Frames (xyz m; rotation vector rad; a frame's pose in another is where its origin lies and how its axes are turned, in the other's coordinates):
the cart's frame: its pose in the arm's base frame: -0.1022 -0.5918 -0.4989 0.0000 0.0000 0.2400
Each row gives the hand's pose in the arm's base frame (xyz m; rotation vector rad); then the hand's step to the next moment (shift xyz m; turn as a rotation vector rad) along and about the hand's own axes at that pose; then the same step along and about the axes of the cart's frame.
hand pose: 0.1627 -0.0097 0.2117 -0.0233 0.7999 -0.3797
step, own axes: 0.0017 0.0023 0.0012 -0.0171 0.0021 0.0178
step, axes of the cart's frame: 0.0029 0.0007 -0.0007 0.0036 0.0049 0.0240
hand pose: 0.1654 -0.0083 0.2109 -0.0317 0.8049 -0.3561
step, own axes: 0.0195 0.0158 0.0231 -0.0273 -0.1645 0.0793
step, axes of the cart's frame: 0.0340 -0.0021 -0.0001 -0.0468 -0.1474 0.1009
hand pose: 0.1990 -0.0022 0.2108 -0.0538 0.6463 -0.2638
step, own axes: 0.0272 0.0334 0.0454 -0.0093 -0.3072 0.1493
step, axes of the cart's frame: 0.0597 0.0098 0.0159 -0.0582 -0.2935 0.1650
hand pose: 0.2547 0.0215 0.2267 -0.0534 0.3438 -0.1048
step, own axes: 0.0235 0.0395 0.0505 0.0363 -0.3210 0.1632
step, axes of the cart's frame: 0.0507 0.0271 0.0369 -0.0178 -0.3222 0.1638
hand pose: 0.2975 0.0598 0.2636 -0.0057 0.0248 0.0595
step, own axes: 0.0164 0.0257 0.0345 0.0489 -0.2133 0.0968
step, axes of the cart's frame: 0.0216 0.0224 0.0340 0.0123 -0.2186 0.0966
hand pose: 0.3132 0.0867 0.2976 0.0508 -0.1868 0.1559
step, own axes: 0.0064 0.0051 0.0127 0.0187 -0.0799 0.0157
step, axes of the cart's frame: 0.0042 0.0043 0.0139 0.0089 -0.0815 0.0161
